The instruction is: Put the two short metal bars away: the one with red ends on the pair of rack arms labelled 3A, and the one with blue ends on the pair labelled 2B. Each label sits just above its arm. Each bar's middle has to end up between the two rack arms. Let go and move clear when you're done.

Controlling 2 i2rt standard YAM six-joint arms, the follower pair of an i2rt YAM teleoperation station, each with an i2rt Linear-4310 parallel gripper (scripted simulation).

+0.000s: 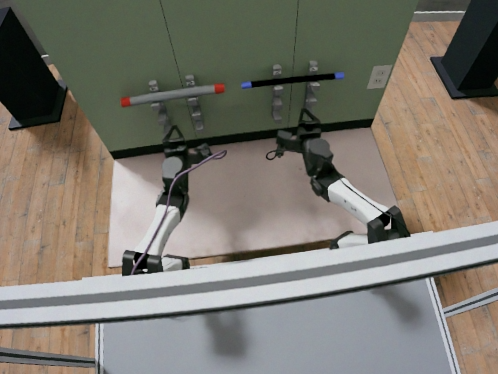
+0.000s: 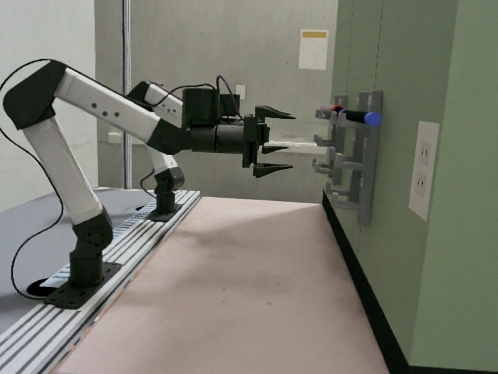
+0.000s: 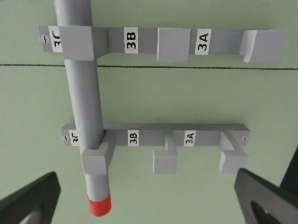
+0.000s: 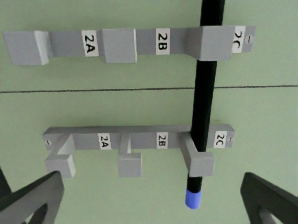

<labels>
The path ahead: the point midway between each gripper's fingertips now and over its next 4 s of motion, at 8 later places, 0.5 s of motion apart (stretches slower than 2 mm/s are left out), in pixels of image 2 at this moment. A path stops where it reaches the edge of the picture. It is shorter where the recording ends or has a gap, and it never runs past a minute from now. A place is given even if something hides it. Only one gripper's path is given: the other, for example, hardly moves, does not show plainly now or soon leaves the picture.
My right gripper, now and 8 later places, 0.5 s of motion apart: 294,142; 294,142; 296,145; 300,134; 303,132; 307,126; 310,122; 314,117; 317,114
</labels>
